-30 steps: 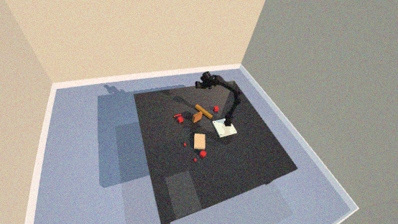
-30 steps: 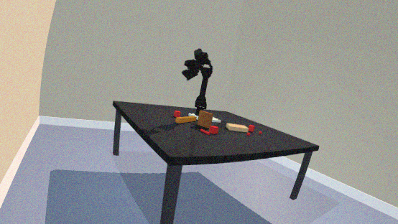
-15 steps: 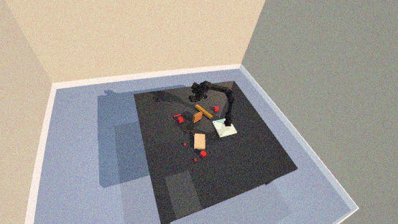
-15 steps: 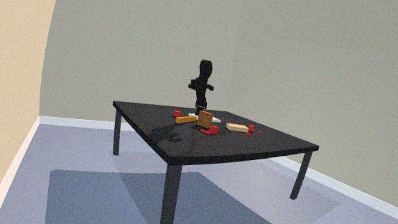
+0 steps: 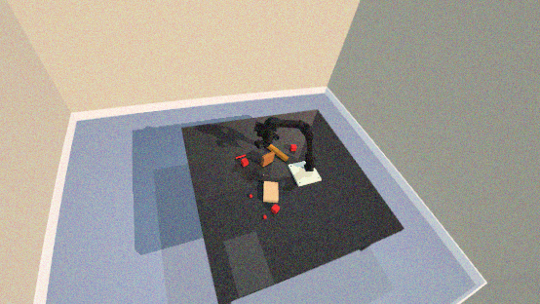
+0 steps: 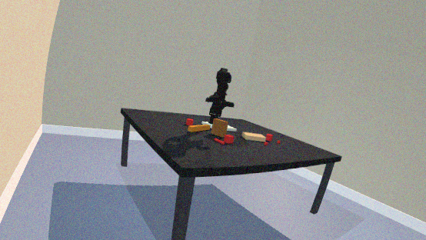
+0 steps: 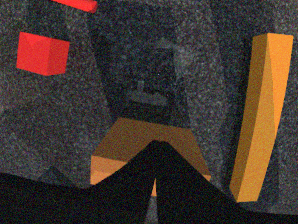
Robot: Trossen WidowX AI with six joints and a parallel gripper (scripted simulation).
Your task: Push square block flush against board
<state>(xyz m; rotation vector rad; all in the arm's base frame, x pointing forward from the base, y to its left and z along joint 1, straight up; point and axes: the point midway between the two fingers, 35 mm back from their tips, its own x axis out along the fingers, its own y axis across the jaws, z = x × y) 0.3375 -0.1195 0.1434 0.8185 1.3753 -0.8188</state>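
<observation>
Now: gripper tip 2 cm past the orange square block, 4 cm to the right of it and 8 cm above it. From my gripper tip the other things lie so: tan board: 1 cm behind, 30 cm to the left, 11 cm below; then narrow orange board: 12 cm behind, 6 cm to the right, 11 cm below.
</observation>
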